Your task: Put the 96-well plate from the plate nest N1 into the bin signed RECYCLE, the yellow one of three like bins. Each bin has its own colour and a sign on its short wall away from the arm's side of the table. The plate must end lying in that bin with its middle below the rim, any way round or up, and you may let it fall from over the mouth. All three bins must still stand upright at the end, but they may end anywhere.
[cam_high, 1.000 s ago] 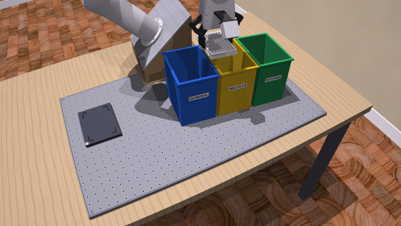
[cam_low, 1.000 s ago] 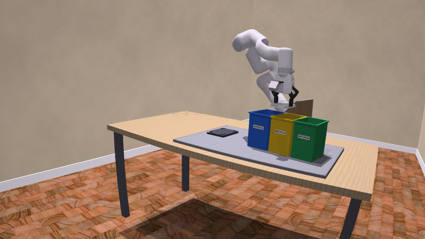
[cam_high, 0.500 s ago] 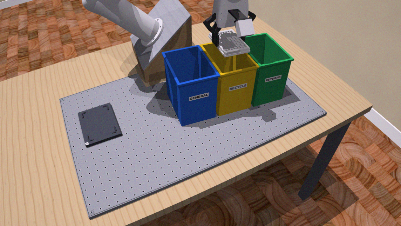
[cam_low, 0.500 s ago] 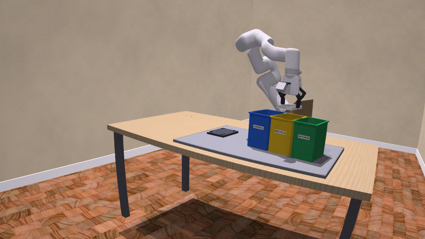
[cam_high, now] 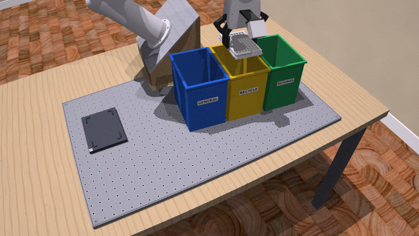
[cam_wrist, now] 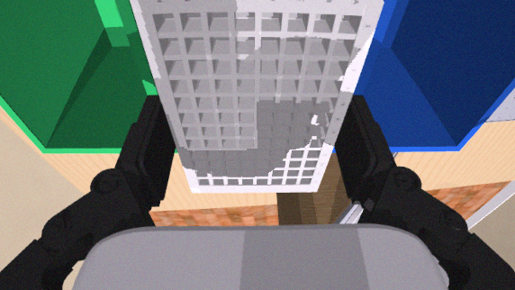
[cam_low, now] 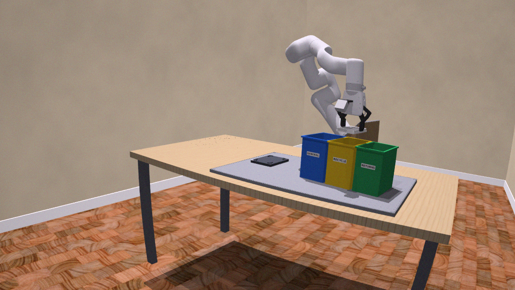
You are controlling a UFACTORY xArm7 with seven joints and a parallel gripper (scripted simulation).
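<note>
Now: the yellow recycle bin 15 cm below my hand. Round my hand: blue general bin: 15 cm below, 13 cm to the right, 1 cm ahead; white 96-well plate: 1 cm below; green returns bin: 15 cm below, 13 cm to the left, 1 cm behind.
</note>
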